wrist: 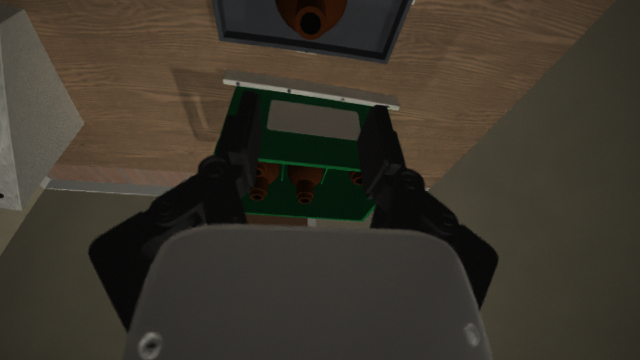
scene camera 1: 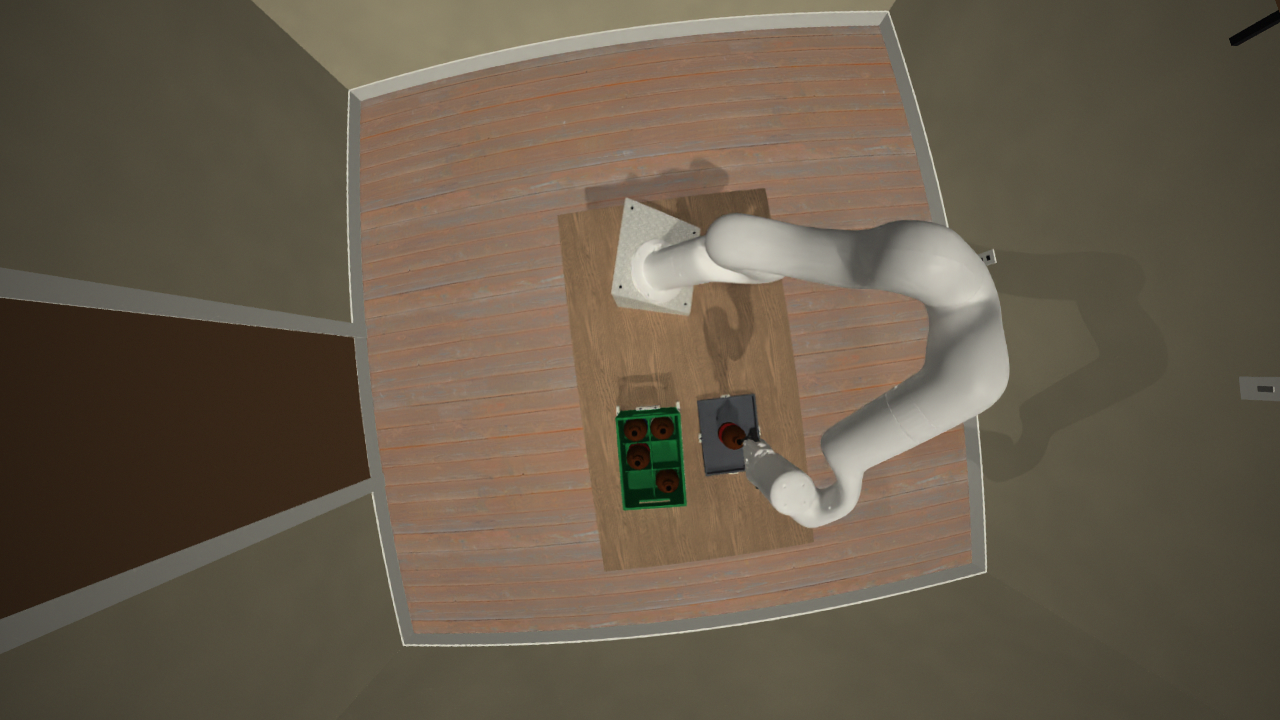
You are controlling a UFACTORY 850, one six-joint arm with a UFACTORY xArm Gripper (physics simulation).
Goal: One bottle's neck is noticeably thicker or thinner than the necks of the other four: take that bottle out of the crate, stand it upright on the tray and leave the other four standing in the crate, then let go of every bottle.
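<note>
A brown bottle with a red band (scene camera 1: 730,436) (wrist: 311,11) stands upright on the dark grey tray (scene camera 1: 716,462) (wrist: 250,27); its neck looks wide and straight. My gripper (scene camera 1: 748,441) (wrist: 313,118) is open and empty, drawn back from this bottle's neck. The green crate (scene camera 1: 684,465) (wrist: 310,152) holds four brown bottles. They are two at the robot-base end (scene camera 1: 635,429) (scene camera 1: 662,427), one in the middle row (scene camera 1: 638,456) and one in the far row (scene camera 1: 667,481). In the wrist view, bottle necks (wrist: 305,187) (wrist: 257,190) show beyond the crate's wall; the fingers partly hide others.
The crate and tray stand side by side on the wooden table (scene camera 1: 653,537) (wrist: 125,50), with a narrow gap between them. The robot's base plate (scene camera 1: 633,237) (wrist: 40,105) is at the other end of the table. The arm reaches around the tray's outer side.
</note>
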